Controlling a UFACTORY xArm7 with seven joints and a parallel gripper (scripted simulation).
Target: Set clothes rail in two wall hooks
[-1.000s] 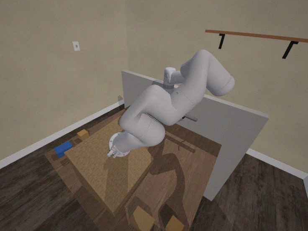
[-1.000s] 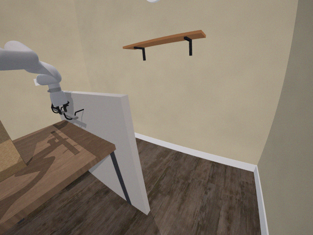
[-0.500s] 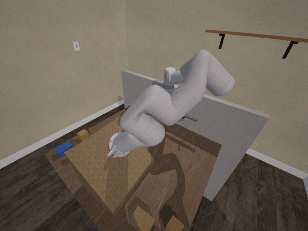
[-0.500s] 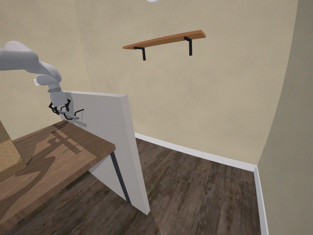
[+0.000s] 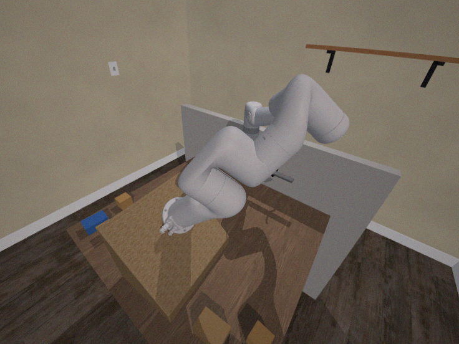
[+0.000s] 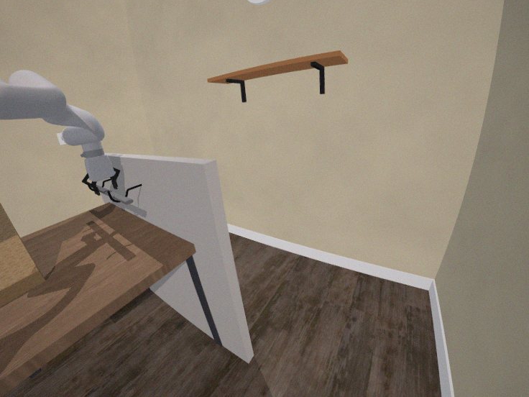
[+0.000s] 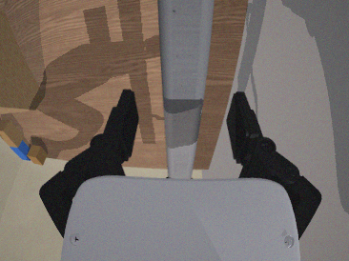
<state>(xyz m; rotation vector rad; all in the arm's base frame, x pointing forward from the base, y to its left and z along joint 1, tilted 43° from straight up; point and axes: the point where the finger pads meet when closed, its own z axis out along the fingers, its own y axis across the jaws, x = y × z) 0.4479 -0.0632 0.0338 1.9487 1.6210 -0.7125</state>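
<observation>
My gripper is now 2 cm above the grey clothes rail. Round my hand: white wall panel (12 cm ahead, 2 cm to the right, 41 cm below).
</observation>
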